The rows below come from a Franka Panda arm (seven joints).
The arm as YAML. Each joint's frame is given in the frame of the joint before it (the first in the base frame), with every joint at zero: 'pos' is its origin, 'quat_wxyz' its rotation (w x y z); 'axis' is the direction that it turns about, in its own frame. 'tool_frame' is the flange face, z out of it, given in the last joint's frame.
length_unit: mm
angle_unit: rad
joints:
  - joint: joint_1
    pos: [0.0, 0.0, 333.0]
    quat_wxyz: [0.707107, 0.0, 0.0, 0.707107]
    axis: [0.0, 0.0, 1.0]
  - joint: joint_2
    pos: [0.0, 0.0, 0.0]
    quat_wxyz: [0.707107, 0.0, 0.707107, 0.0]
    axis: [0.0, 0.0, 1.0]
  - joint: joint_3
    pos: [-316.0, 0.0, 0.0]
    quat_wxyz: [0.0, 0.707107, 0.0, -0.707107]
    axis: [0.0, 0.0, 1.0]
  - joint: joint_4
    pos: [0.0, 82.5, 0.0]
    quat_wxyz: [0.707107, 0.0, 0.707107, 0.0]
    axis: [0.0, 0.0, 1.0]
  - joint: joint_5
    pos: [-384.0, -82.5, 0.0]
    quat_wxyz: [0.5, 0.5, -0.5, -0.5]
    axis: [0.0, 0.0, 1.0]
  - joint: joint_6
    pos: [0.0, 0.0, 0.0]
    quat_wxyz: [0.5, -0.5, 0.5, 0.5]
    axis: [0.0, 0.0, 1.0]
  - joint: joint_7
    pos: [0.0, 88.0, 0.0]
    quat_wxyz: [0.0, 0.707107, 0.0, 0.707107]
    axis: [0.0, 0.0, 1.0]
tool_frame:
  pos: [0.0, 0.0, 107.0]
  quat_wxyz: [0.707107, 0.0, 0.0, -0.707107]
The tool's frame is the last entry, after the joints.
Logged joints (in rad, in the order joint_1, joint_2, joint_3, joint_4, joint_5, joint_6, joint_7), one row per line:
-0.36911 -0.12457 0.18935 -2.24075 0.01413 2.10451 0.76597
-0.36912 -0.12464 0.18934 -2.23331 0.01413 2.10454 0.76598
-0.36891 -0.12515 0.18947 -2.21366 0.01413 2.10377 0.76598
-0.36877 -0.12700 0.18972 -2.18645 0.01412 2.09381 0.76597
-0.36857 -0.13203 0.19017 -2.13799 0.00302 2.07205 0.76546
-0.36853 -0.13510 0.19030 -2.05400 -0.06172 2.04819 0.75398
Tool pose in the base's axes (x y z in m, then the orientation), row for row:
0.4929 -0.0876 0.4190 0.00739 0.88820 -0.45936 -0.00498
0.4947 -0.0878 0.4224 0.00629 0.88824 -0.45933 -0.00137
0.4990 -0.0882 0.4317 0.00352 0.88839 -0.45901 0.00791
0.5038 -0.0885 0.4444 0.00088 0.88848 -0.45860 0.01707
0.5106 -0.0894 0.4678 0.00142 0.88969 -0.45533 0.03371
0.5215 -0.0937 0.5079 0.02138 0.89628 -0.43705 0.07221
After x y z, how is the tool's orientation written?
As a quaternion, w x y z.
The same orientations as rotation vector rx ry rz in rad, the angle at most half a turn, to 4 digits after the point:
2.7773 -1.4364 -0.0156
2.7794 -1.4373 -0.0043
2.7847 -1.4388 0.0248
2.7897 -1.4399 0.0536
2.7925 -1.4292 0.1058
2.7781 -1.3547 0.2238

